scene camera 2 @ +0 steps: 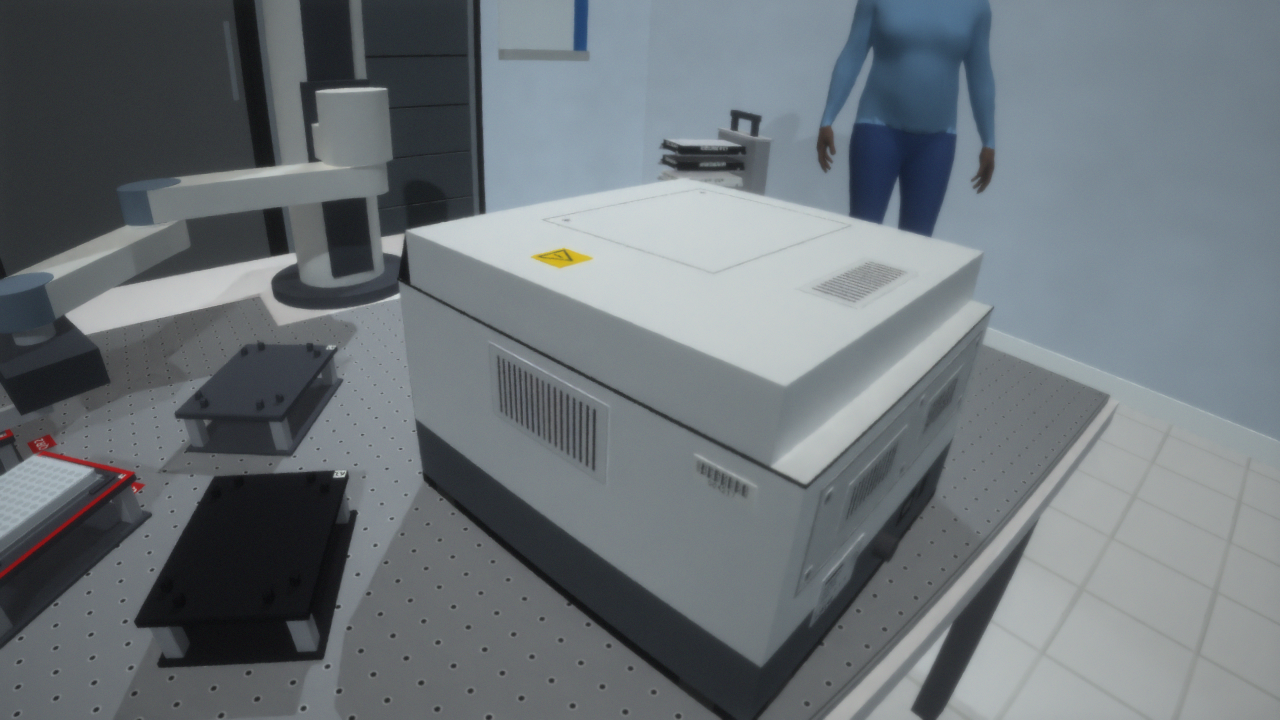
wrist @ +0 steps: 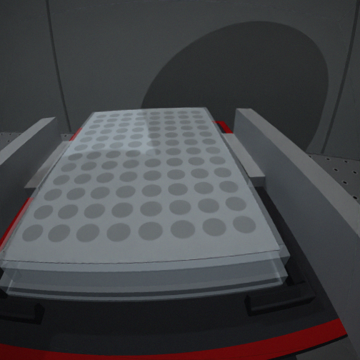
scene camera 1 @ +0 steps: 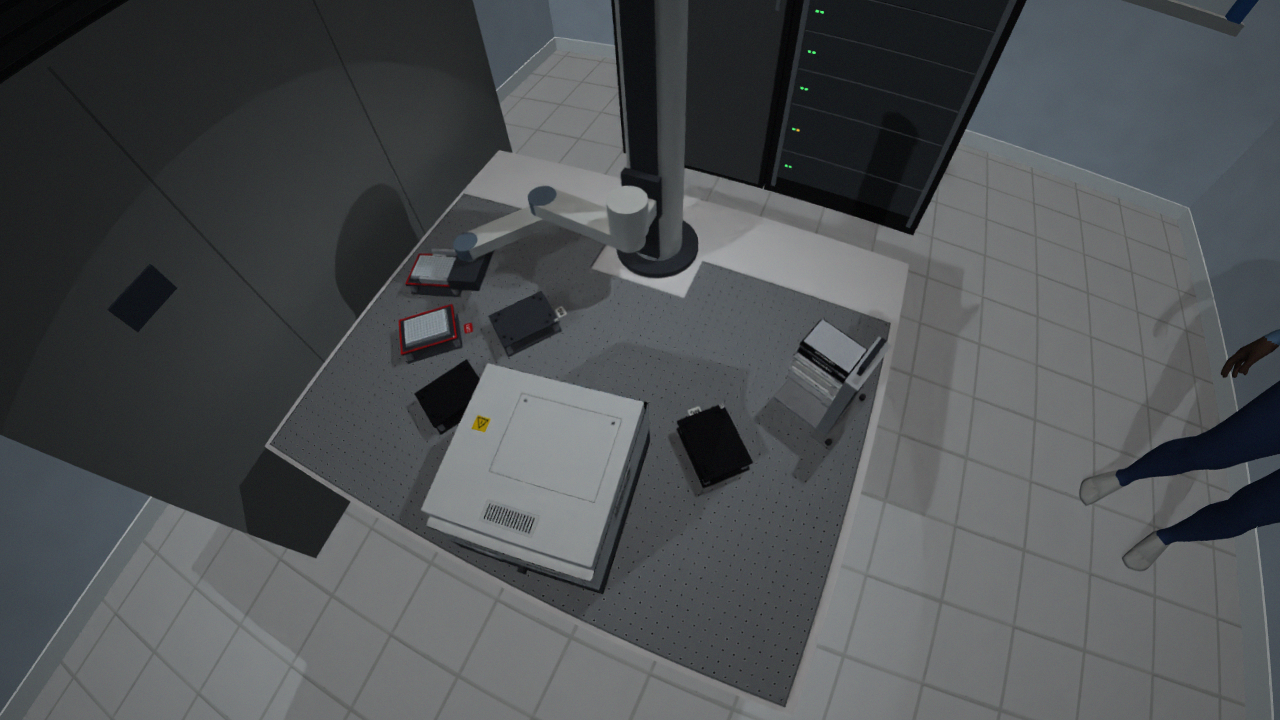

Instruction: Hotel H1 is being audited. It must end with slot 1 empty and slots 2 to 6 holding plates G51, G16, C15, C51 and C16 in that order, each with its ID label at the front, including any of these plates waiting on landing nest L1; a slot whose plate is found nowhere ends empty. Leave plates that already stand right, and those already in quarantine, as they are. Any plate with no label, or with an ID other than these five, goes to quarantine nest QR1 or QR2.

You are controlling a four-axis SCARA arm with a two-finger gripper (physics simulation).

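Pixels of known places: gripper, fingertip midpoint: (scene camera 1: pixel 426 265); arm's base at its link origin: (scene camera 2: pixel 344 283) (scene camera 1: pixel 657 246).
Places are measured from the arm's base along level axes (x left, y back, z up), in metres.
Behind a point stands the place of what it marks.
Observation:
My gripper (scene camera 1: pixel 435 267) @[x -0.584, y -0.375, z 0.080 m] (wrist: pixel 145 127) is shut on a pale plate (scene camera 1: pixel 429 271) @[x -0.562, y -0.390, z 0.079 m] (wrist: pixel 151 209) with a clear lid, held by its two sides. The plate is level, low over a red-edged quarantine nest (scene camera 1: pixel 429 287) @[x -0.576, y -0.409, z 0.019 m] (wrist: pixel 280 341) at the back left; I cannot tell if it rests on it. No ID label shows on the plate's near side in the wrist view. A second red-edged nest (scene camera 1: pixel 401 335) @[x -0.515, y -0.603, z 0.063 m] holds another pale plate (scene camera 1: pixel 427 326) @[x -0.448, y -0.554, z 0.077 m] (scene camera 2: pixel 40 490) @[x -0.427, y -0.553, z 0.077 m]. The hotel (scene camera 1: pixel 841 402) @[x 0.615, y -0.418, z 0.189 m] (scene camera 2: pixel 756 161) @[x 0.603, y -0.414, z 0.231 m] stands at the right with several plates; their labels are too small to read.
A large white instrument (scene camera 1: pixel 537 447) @[x 0.083, y -0.784, z 0.267 m] (scene camera 2: pixel 608 322) @[x -0.081, y -0.881, z 0.261 m] stands at the front middle. A grey nest (scene camera 1: pixel 524 320) @[x -0.207, y -0.427, z 0.063 m] (scene camera 2: pixel 259 380) @[x -0.219, y -0.431, z 0.063 m] and a black nest (scene camera 1: pixel 447 394) @[x -0.281, y -0.702, z 0.063 m] (scene camera 2: pixel 246 546) @[x -0.284, y -0.702, z 0.063 m] stand left of it, bearing no plate. Another black nest (scene camera 1: pixel 713 445) @[x 0.380, y -0.566, z 0.063 m] stands between instrument and hotel.

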